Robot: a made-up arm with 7 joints. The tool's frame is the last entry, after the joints.
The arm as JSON. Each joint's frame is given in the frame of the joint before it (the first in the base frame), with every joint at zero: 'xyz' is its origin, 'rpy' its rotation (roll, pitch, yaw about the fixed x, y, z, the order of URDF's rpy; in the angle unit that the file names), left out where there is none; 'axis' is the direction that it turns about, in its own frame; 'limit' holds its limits. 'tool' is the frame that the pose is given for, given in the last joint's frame.
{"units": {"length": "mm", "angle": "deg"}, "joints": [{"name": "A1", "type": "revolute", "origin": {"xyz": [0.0, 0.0, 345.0], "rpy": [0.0, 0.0, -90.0]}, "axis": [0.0, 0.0, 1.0], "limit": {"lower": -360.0, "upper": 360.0}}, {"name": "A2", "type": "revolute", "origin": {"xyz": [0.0, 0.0, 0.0], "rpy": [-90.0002, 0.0, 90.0]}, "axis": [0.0, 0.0, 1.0], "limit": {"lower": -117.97, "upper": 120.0}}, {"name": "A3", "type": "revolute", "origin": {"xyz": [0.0, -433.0, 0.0], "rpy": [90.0, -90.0, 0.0]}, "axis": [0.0, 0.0, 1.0], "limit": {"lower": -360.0, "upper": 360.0}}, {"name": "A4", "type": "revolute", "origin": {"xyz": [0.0, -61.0, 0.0], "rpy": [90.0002, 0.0, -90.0]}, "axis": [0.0, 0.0, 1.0], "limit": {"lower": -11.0, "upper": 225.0}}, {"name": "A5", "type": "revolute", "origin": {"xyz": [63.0, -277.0, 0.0], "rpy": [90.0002, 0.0, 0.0]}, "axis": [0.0, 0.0, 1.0], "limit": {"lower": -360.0, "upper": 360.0}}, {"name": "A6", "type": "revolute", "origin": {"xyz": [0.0, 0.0, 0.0], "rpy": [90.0, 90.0, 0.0]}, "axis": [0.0, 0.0, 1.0], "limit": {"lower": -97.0, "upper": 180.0}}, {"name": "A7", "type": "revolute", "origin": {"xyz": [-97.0, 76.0, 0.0], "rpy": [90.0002, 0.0, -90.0]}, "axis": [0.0, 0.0, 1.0], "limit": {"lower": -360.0, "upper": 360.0}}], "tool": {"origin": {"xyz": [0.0, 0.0, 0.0], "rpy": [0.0, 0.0, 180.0]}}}
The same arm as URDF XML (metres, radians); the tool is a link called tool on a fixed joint. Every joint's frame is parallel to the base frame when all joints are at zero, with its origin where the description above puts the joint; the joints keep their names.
<robot name="arm">
  <joint name="tool_fixed" type="fixed">
    <parent link="link7"/>
    <child link="tool"/>
    <origin xyz="0 0 0" rpy="3.1416 0 0"/>
  </joint>
  <joint name="A7" type="revolute">
    <parent link="link6"/>
    <child link="link7"/>
    <origin xyz="0.076 0 -0.097" rpy="0 0 0"/>
    <axis xyz="0 0 -1"/>
    <limit lower="-6.2832" upper="6.2832"/>
  </joint>
  <joint name="A6" type="revolute">
    <parent link="link5"/>
    <child link="link6"/>
    <origin xyz="0 0 0" rpy="0 0 0"/>
    <axis xyz="0 1 0"/>
    <limit lower="-1.693" upper="3.1416"/>
  </joint>
  <joint name="A5" type="revolute">
    <parent link="link4"/>
    <child link="link5"/>
    <origin xyz="0.063 0 -0.277" rpy="0 0 0"/>
    <axis xyz="0 0 -1"/>
    <limit lower="-6.2832" upper="6.2832"/>
  </joint>
  <joint name="A4" type="revolute">
    <parent link="link3"/>
    <child link="link4"/>
    <origin xyz="0.061 0 0" rpy="0 0 0"/>
    <axis xyz="0 -1 0"/>
    <limit lower="-0.192" upper="3.927"/>
  </joint>
  <joint name="A3" type="revolute">
    <parent link="link2"/>
    <child link="link3"/>
    <origin xyz="0 0 0.433" rpy="0 0 0"/>
    <axis xyz="0 0 1"/>
    <limit lower="-6.2832" upper="6.2832"/>
  </joint>
  <joint name="A2" type="revolute">
    <parent link="link1"/>
    <child link="link2"/>
    <origin xyz="0 0 0" rpy="0 0 0"/>
    <axis xyz="0 1 0"/>
    <limit lower="-2.059" upper="2.0944"/>
  </joint>
  <joint name="A1" type="revolute">
    <parent link="base_link"/>
    <child link="link1"/>
    <origin xyz="0 0 0.345" rpy="0 0 0"/>
    <axis xyz="0 0 1"/>
    <limit lower="-6.2832" upper="6.2832"/>
  </joint>
  <link name="base_link"/>
  <link name="link1"/>
  <link name="link2"/>
  <link name="link3"/>
  <link name="link4"/>
  <link name="link5"/>
  <link name="link6"/>
  <link name="link7"/>
  <link name="tool"/>
</robot>

